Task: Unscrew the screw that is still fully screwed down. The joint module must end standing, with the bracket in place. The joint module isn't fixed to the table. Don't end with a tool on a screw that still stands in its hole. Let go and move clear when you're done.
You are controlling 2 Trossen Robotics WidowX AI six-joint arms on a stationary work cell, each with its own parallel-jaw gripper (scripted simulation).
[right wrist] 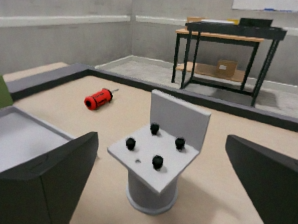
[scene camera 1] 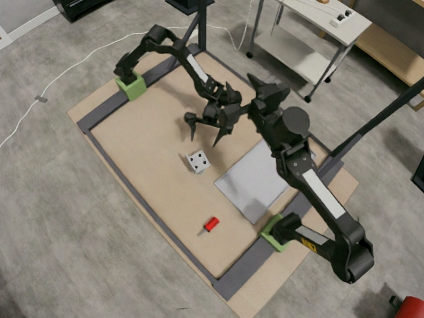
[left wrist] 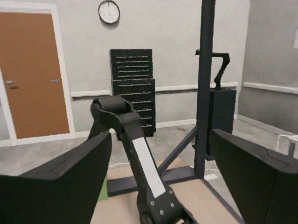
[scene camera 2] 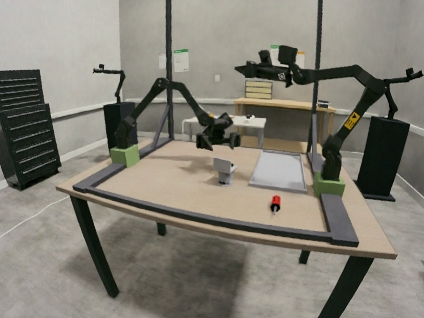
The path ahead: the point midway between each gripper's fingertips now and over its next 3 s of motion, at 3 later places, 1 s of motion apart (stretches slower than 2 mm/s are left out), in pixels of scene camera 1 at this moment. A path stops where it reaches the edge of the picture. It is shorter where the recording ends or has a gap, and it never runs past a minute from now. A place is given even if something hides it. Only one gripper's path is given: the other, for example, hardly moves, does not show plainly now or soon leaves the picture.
The right gripper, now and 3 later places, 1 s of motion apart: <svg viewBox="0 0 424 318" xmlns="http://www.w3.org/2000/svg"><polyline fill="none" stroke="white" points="202,144 197,133 187,108 174,67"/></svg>
